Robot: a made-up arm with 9 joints.
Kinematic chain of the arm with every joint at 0, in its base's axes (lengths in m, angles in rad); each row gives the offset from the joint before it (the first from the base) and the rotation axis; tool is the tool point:
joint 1: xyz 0 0 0.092 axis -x
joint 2: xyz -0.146 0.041 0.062 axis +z
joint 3: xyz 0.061 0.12 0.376 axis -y
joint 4: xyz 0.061 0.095 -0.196 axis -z
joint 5: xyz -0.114 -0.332 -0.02 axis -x
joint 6: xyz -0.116 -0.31 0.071 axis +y
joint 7: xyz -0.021 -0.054 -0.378 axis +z
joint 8: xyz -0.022 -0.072 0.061 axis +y
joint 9: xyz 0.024 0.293 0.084 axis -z
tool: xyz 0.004 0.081 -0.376
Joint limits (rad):
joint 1: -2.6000..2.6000
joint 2: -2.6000..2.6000
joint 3: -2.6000..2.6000
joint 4: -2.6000..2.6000
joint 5: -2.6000..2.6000
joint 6: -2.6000..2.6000
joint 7: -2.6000..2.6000
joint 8: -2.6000..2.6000
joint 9: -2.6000..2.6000
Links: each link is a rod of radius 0.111 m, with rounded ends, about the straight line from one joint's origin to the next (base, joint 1, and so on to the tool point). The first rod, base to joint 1, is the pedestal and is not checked.
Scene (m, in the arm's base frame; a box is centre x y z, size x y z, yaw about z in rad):
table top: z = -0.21
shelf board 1: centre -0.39 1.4 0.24 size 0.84 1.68 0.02 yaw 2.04
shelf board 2: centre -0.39 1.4 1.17 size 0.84 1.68 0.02 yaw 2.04
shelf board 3: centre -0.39 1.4 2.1 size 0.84 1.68 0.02 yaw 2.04
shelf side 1: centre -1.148 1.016 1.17 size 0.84 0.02 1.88 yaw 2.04
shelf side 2: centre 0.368 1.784 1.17 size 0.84 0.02 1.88 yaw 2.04
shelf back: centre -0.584 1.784 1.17 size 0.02 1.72 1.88 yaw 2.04
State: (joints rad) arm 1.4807 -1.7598 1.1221 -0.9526 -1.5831 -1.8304 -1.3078 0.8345 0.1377
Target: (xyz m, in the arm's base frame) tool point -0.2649 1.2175 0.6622
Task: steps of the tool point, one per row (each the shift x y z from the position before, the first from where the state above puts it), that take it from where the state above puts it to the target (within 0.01 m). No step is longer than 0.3 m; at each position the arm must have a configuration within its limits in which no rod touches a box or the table.
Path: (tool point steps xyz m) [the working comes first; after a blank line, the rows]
Joints at the target: 1.5742 -1.7624 1.2969 -1.0848 -1.5375 -1.9453 -1.4184 0.7269 0.1631
Straight joint move there: clear.

1: 0.0331 0.2421 -0.1471

